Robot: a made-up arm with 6 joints.
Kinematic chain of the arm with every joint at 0, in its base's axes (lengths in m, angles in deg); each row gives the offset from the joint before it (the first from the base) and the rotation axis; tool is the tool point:
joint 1: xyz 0 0 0.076 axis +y
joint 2: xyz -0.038 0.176 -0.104 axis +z
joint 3: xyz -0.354 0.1 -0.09 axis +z
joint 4: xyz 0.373 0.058 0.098 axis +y
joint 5: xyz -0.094 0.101 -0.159 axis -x
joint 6: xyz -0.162 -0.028 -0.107 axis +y
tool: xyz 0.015 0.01 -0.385
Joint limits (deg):
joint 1: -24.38..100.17
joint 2: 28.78..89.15
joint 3: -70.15..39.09
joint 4: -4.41..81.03
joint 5: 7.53..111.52
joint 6: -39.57..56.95
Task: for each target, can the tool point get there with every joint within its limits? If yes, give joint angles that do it. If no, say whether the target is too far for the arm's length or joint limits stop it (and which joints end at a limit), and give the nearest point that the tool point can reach.
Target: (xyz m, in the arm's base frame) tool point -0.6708 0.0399 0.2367
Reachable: yes | joints 76.96 47.45 -1.86 20.45 16.78 -21.51
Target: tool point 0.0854 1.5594 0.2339
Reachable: no: joint limits stop it (at a limit: joint 1, joint 2, joint 3, joint 5, joint 6) | nearest point -0.0820 0.3653 0.1605 | short by 1.208 m
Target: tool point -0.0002 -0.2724 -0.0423
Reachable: yes | joints 27.11 66.01 -32.88 33.14 93.53 -13.16
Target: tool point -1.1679 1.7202 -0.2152
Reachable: no: too far | nearest point -0.6970 0.5122 -0.0978 | short by 1.302 m
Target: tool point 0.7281 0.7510 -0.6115
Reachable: no: joint limits stop it (at a limit: joint 1, joint 2, joint 4, joint 5, joint 6) | nearest point 0.1994 0.3683 -0.5382 | short by 0.657 m
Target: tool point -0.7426 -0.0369 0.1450
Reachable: yes | joints 64.58 36.09 -37.95 6.54 27.79 9.36
